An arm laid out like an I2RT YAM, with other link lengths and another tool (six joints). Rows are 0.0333 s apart.
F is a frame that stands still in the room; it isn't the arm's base.
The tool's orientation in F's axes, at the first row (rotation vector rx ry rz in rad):
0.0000 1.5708 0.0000
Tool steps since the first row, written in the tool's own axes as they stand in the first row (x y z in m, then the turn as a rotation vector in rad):
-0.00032 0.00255 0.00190 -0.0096 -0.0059 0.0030
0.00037 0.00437 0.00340 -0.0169 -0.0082 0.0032
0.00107 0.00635 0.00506 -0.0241 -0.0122 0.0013
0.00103 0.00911 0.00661 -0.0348 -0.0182 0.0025
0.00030 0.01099 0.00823 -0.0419 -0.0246 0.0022
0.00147 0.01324 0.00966 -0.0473 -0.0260 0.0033
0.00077 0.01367 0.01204 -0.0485 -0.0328 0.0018
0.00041 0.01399 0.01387 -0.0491 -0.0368 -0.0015
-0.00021 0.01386 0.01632 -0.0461 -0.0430 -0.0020
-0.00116 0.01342 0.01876 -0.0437 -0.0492 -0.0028
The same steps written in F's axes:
0.00190 0.00255 0.00032 0.0030 -0.0059 0.0096
0.00340 0.00437 -0.00037 0.0032 -0.0082 0.0169
0.00506 0.00635 -0.00107 0.0013 -0.0122 0.0241
0.00661 0.00911 -0.00103 0.0025 -0.0182 0.0348
0.00823 0.01099 -0.00030 0.0022 -0.0246 0.0419
0.00966 0.01324 -0.00147 0.0033 -0.0260 0.0473
0.01204 0.01367 -0.00077 0.0018 -0.0328 0.0485
0.01387 0.01399 -0.00041 -0.0015 -0.0368 0.0491
0.01632 0.01386 0.00021 -0.0020 -0.0430 0.0461
0.01876 0.01342 0.00116 -0.0028 -0.0492 0.0437

